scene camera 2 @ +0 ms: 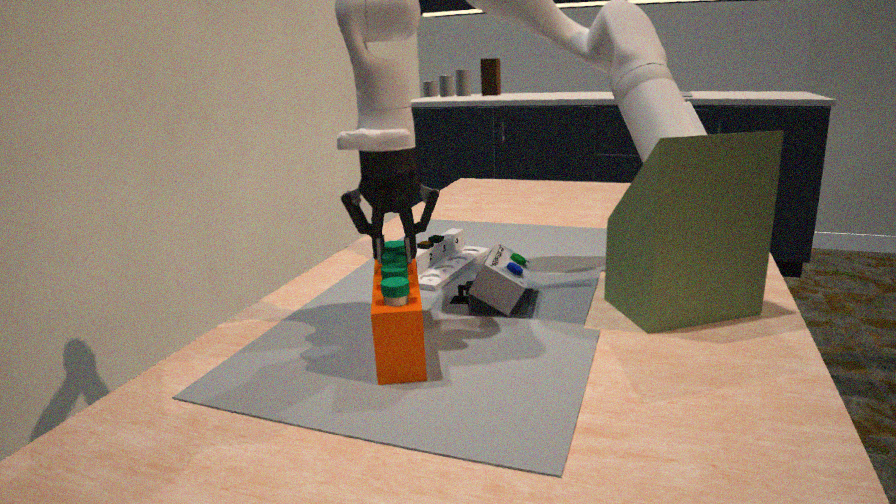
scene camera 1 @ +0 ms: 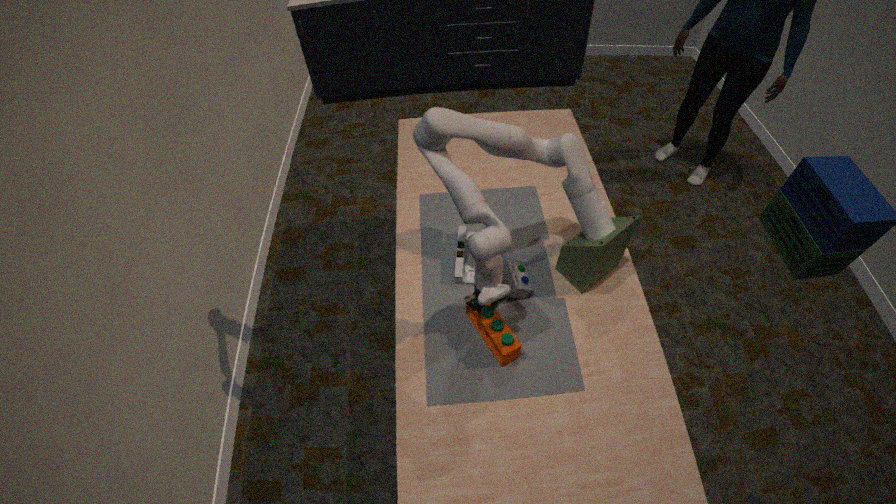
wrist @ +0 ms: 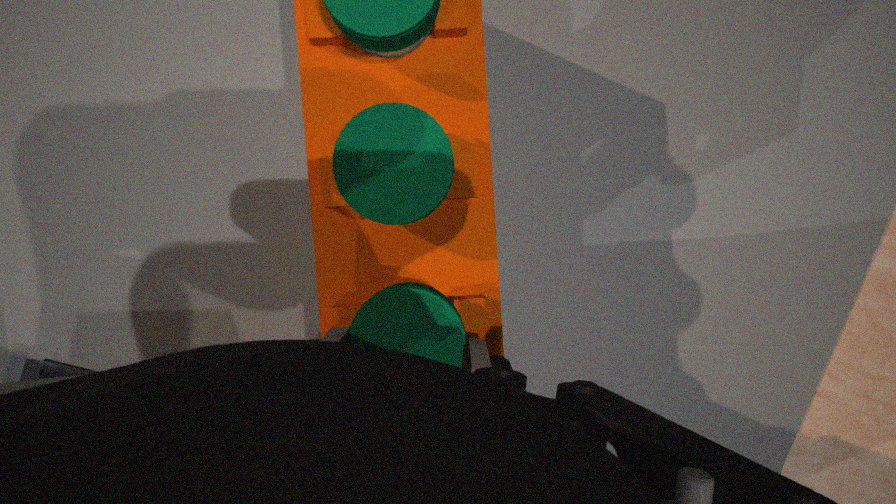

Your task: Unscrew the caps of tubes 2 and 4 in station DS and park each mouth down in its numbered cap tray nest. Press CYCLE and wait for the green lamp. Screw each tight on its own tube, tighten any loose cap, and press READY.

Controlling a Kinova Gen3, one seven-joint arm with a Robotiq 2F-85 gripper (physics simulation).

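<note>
The orange station block (scene camera 2: pixel 398 332) stands on the grey mat and holds a row of tubes with green caps. Three caps show free in the first scene view: (scene camera 1: pixel 487 311), (scene camera 1: pixel 496 324), (scene camera 1: pixel 507 339). My gripper (scene camera 2: pixel 393 249) hangs straight down over the end of the row farthest from the second scene camera. Its fingers are closed around the end green cap (wrist: pixel 407 322), which sits on its tube. I cannot read the tube numbers. The white cap tray (scene camera 2: pixel 448 257) lies just behind the block, and I cannot tell what its nests hold. The white button box (scene camera 2: pixel 501 282) carries a green and a blue button.
The arm's green base block (scene camera 2: pixel 689 231) stands to the right of the mat. A dark cabinet (scene camera 1: pixel 444 43) is behind the table. A person (scene camera 1: pixel 733 75) stands at the back right, and a blue and green crate (scene camera 1: pixel 827 213) sits on the floor.
</note>
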